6 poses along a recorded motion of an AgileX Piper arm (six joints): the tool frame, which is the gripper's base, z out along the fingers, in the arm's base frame.
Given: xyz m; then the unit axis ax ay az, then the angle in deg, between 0 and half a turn.
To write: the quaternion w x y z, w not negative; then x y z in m. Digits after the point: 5 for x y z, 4 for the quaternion.
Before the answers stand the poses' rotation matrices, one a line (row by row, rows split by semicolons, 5 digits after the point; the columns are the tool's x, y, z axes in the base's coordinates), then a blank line. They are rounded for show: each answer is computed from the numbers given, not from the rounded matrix.
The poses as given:
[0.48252 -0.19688 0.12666 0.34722 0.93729 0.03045 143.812]
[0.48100 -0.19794 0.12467 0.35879 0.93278 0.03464 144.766]
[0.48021 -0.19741 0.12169 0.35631 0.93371 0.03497 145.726]
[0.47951 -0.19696 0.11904 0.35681 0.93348 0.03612 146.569]
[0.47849 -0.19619 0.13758 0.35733 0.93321 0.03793 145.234]
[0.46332 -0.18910 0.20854 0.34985 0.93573 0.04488 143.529]
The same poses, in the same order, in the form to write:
-0.58922 0.57013 0.57252; 0.60609 0.78046 -0.15344; -0.53430 0.25659 -0.80541
-0.58293 0.58804 0.56071; 0.62801 0.76394 -0.14829; -0.51555 0.26569 -0.81462
-0.59448 0.58792 0.54858; 0.62731 0.76590 -0.14102; -0.50306 0.26029 -0.82412
-0.60099 0.59114 0.53793; 0.63094 0.76404 -0.13472; -0.49064 0.25843 -0.83216
-0.58891 0.58577 0.55683; 0.62903 0.76480 -0.13928; -0.50745 0.26823 -0.81887
-0.58334 0.56394 0.58454; 0.61730 0.77555 -0.13219; -0.52789 0.28372 -0.80052

[0.3106 0.3300 0.8909 0.0289 0.48252 -0.19688 0.12666]
[0.3027 0.3420 0.8890 0.0330 0.48100 -0.19794 0.12467]
[0.2947 0.3405 0.8923 0.0334 0.48021 -0.19741 0.12169]
[0.2876 0.3417 0.8940 0.0346 0.47951 -0.19696 0.11904]
[0.2988 0.3410 0.8906 0.0362 0.47849 -0.19619 0.13758]
[0.3129 0.3323 0.8887 0.0426 0.46332 -0.18910 0.20854]

